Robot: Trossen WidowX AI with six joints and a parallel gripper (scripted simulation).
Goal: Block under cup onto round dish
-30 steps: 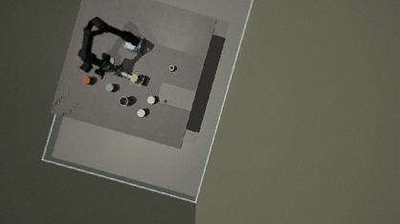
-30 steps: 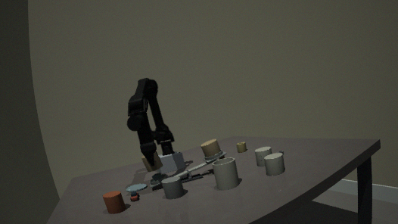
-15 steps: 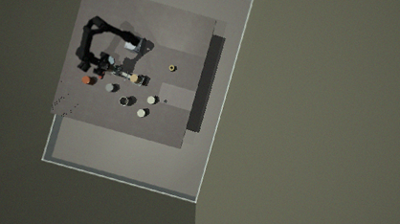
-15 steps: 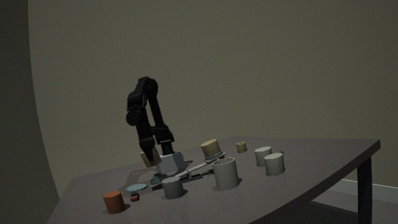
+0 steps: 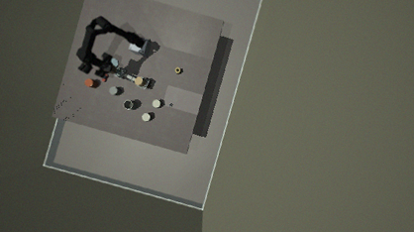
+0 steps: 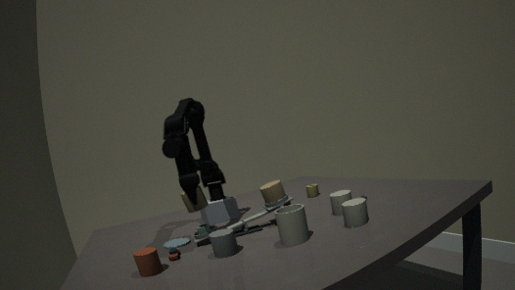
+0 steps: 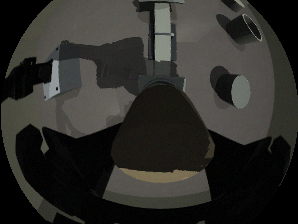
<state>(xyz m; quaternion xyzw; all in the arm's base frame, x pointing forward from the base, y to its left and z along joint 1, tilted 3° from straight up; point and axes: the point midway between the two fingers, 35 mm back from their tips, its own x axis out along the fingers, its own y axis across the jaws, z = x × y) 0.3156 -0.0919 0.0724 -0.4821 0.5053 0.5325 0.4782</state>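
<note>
My gripper tip is now 100 mm above the teal block. From my gripper tip the other things lie so: grey cup 170 mm ahead, 70 mm to the left, 100 mm below; then red piece 100 mm ahead, 110 mm to the right, 120 mm below; then light blue round dish 50 mm behind, 110 mm to the right, 130 mm below.
</note>
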